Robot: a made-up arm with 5 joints. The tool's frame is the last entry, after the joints. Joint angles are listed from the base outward. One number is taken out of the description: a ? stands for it. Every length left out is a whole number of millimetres.
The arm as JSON. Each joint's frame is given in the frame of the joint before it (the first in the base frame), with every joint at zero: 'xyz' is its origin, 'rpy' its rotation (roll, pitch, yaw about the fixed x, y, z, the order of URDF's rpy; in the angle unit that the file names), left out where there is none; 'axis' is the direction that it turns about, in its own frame. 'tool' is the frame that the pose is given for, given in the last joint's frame.
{
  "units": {
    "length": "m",
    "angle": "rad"
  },
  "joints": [
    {
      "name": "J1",
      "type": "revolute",
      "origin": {
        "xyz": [
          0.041,
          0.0,
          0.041
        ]
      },
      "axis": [
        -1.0,
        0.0,
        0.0
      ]
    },
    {
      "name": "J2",
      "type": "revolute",
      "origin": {
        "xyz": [
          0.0,
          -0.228,
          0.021
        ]
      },
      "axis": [
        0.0,
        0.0,
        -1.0
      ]
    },
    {
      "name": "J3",
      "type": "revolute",
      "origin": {
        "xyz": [
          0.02,
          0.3,
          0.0
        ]
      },
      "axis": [
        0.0,
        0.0,
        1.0
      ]
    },
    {
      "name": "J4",
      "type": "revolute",
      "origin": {
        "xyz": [
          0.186,
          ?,
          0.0
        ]
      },
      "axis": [
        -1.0,
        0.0,
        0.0
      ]
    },
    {
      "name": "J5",
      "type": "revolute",
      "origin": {
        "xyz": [
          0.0,
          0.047,
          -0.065
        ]
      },
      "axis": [
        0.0,
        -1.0,
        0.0
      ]
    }
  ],
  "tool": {
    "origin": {
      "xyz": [
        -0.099,
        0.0,
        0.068
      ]
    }
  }
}
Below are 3 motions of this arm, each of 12 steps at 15 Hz.
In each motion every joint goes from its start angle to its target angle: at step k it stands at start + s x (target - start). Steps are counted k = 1, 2, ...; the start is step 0. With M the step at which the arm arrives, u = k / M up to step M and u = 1 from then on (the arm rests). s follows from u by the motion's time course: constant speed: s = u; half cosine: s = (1 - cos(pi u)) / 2; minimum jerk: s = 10 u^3 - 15 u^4 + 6 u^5.
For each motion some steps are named. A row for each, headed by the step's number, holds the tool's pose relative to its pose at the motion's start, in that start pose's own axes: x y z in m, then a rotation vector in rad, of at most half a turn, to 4 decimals.
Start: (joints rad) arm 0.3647 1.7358 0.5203 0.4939 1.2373
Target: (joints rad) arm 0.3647 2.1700 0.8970 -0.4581 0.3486
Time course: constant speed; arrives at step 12
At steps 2, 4, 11, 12:
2: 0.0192 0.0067 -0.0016 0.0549 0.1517 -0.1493
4: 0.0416 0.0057 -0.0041 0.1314 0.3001 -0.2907
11: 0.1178 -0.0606 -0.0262 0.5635 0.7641 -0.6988
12: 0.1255 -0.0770 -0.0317 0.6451 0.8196 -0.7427

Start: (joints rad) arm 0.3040 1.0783 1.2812 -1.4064 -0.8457
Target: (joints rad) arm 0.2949 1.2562 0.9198 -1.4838 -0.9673
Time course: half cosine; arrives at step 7
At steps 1, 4, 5, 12:
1: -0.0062 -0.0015 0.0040 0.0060 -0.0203 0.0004
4: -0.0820 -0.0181 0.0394 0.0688 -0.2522 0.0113
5: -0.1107 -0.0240 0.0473 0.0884 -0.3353 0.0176
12: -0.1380 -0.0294 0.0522 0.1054 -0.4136 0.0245

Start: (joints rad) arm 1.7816 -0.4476 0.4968 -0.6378 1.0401
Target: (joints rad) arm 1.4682 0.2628 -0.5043 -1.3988 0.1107
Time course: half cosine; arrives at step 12
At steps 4, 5, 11, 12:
4: 0.0993 -0.0299 -0.0003 -0.0774 -0.0964 -0.3656
5: 0.1424 -0.0520 0.0106 -0.0700 -0.1612 -0.5371
11: 0.2332 -0.1920 0.1358 0.2413 -0.6963 -1.1361
12: 0.2322 -0.1952 0.1395 0.2519 -0.7157 -1.1435

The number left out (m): -0.042
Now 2 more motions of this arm.
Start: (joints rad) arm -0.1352 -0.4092 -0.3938 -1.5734 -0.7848
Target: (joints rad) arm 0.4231 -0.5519 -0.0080 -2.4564 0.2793
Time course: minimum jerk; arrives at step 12
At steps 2, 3, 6, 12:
2: -0.0006 -0.0010 -0.0052 0.0089 -0.0190 0.0074
3: -0.0016 -0.0031 -0.0153 0.0285 -0.0556 0.0186
6: -0.0073 -0.0162 -0.0749 0.1895 -0.2841 -0.0049
12: -0.0096 -0.0194 -0.1458 0.4034 -0.6492 -0.2707

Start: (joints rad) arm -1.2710 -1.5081 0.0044 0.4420 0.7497
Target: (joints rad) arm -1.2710 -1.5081 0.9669 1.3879 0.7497
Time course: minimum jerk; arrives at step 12
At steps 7, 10, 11, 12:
7: 0.0383 -0.0051 -0.0187 -0.1190 -0.4359 0.7487
10: 0.0717 0.0058 -0.0158 -0.2105 -0.7503 1.0126
11: 0.0751 0.0075 -0.0149 -0.2205 -0.7843 1.0340
12: 0.0757 0.0077 -0.0147 -0.2222 -0.7901 1.0375

